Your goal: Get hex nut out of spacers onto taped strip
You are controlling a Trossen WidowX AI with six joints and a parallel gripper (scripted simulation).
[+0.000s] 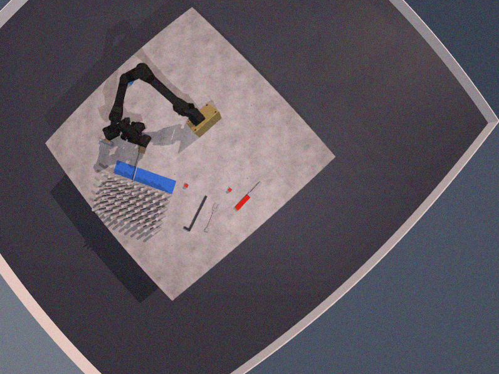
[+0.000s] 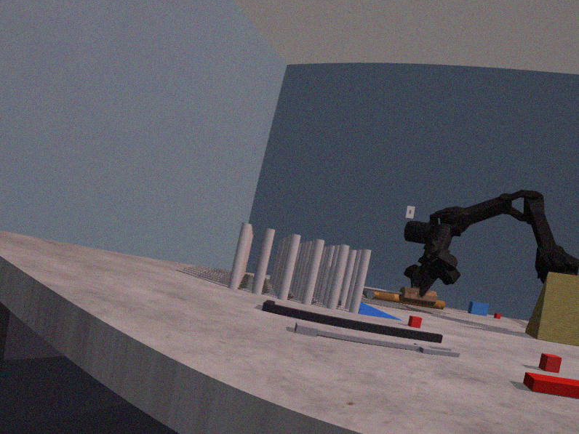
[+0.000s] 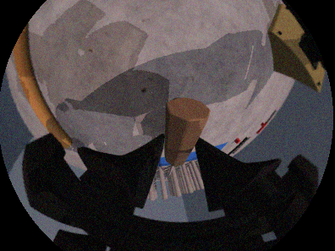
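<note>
Right now the blue taped strip is 12 cm ahead of my gripper tip, 13 cm to the left of it and 4 cm below it. From my gripper tip the other things lie so: hook tool: 9 cm ahead, 6 cm to the left; then grey wrench: 6 cm behind, 56 cm to the left, 3 cm below; then blue cube: 16 cm behind, 40 cm to the right, 2 cm below.
</note>
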